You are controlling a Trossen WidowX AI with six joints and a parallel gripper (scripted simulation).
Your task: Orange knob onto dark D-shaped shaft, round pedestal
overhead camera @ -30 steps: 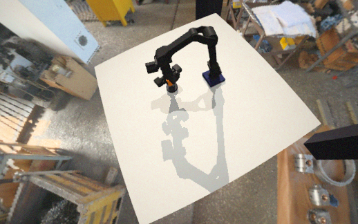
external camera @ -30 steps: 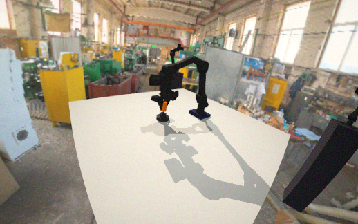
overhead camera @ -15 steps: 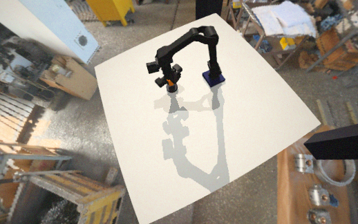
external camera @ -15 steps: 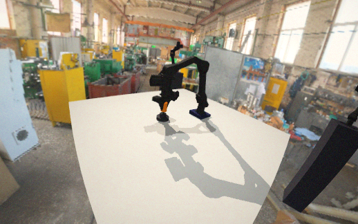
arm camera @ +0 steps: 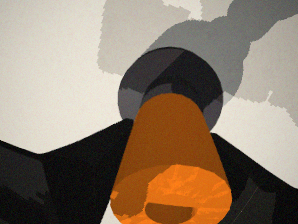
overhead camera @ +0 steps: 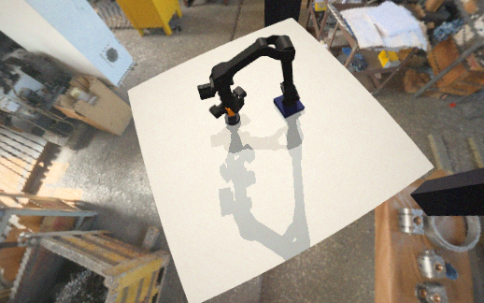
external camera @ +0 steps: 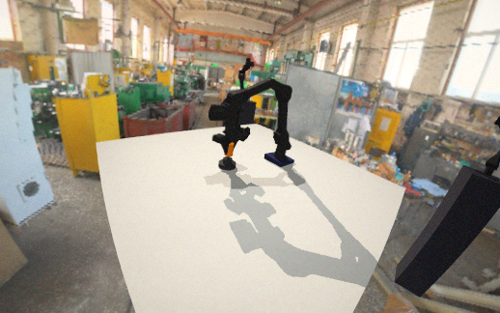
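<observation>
Now: gripper tip 40 mm above the pedestal. Round my gripper tip: orange knob 20 mm above.
</observation>
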